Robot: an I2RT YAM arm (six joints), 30 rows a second.
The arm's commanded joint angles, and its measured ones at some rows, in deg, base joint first. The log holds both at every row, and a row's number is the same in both.
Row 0, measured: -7.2, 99.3, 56.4, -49.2, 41.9, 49.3
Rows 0 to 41, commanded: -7.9, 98.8, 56.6, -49.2, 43.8, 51.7; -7.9, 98.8, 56.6, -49.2, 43.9, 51.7; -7.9, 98.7, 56.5, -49.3, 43.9, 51.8; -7.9, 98.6, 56.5, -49.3, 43.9, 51.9; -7.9, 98.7, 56.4, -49.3, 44.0, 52.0; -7.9, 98.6, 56.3, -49.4, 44.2, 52.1; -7.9, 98.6, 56.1, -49.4, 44.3, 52.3; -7.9, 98.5, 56.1, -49.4, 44.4, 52.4; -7.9, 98.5, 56.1, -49.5, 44.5, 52.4; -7.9, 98.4, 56.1, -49.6, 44.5, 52.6; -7.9, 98.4, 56.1, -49.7, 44.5, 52.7; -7.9, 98.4, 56.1, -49.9, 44.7, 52.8; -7.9, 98.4, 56.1, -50.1, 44.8, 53.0; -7.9, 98.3, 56.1, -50.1, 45.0, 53.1; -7.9, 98.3, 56.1, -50.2, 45.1, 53.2; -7.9, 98.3, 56.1, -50.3, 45.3, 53.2; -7.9, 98.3, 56.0, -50.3, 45.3, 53.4; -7.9, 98.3, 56.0, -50.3, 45.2, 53.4; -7.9, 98.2, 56.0, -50.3, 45.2, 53.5; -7.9, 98.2, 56.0, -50.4, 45.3, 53.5; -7.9, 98.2, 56.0, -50.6, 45.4, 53.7; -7.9, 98.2, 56.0, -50.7, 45.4, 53.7; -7.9, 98.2, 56.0, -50.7, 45.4, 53.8; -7.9, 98.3, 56.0, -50.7, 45.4, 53.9; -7.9, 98.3, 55.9, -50.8, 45.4, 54.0; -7.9, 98.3, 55.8, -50.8, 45.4, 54.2; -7.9, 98.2, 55.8, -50.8, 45.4, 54.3; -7.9, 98.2, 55.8, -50.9, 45.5, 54.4; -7.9, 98.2, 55.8, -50.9, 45.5, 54.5; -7.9, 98.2, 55.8, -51.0, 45.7, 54.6; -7.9, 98.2, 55.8, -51.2, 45.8, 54.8; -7.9, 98.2, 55.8, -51.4, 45.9, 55.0; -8.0, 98.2, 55.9, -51.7, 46.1, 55.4; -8.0, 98.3, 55.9, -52.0, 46.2, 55.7; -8.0, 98.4, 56.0, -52.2, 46.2, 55.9; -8.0, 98.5, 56.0, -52.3, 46.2, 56.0; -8.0, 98.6, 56.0, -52.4, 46.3, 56.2; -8.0, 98.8, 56.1, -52.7, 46.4, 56.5; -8.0, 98.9, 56.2, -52.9, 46.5, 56.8; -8.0, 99.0, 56.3, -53.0, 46.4, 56.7; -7.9, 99.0, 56.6, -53.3, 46.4, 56.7; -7.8, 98.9, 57.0, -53.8, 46.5, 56.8
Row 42, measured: -7.2, 99.3, 56.4, -50.9, 43.7, 53.2
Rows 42 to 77, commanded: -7.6, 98.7, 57.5, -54.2, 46.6, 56.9; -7.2, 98.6, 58.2, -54.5, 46.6, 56.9; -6.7, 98.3, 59.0, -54.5, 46.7, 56.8; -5.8, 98.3, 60.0, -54.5, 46.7, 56.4; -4.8, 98.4, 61.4, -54.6, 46.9, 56.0; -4.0, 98.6, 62.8, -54.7, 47.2, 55.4; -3.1, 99.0, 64.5, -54.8, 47.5, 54.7; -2.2, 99.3, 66.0, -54.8, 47.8, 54.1; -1.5, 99.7, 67.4, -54.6, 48.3, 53.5; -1.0, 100.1, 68.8, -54.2, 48.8, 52.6; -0.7, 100.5, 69.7, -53.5, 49.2, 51.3; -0.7, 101.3, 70.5, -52.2, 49.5, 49.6; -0.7, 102.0, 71.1, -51.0, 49.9, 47.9; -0.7, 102.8, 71.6, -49.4, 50.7, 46.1; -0.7, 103.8, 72.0, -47.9, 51.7, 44.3; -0.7, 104.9, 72.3, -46.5, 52.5, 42.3; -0.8, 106.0, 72.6, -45.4, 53.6, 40.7; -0.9, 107.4, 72.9, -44.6, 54.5, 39.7; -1.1, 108.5, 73.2, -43.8, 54.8, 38.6; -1.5, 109.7, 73.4, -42.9, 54.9, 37.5; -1.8, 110.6, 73.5, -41.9, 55.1, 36.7; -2.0, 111.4, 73.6, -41.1, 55.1, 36.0; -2.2, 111.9, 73.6, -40.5, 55.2, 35.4; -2.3, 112.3, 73.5, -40.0, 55.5, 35.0; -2.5, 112.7, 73.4, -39.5, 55.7, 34.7; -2.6, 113.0, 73.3, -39.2, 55.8, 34.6; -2.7, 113.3, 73.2, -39.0, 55.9, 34.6; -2.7, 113.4, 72.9, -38.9, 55.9, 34.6; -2.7, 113.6, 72.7, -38.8, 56.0, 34.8; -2.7, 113.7, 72.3, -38.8, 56.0, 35.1; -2.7, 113.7, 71.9, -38.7, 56.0, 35.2; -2.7, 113.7, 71.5, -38.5, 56.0, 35.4; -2.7, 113.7, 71.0, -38.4, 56.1, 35.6; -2.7, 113.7, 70.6, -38.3, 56.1, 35.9; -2.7, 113.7, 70.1, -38.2, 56.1, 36.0; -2.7, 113.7, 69.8, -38.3, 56.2, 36.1
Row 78, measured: -2.7, 113.5, 71.3, -39.6, 53.6, 35.6
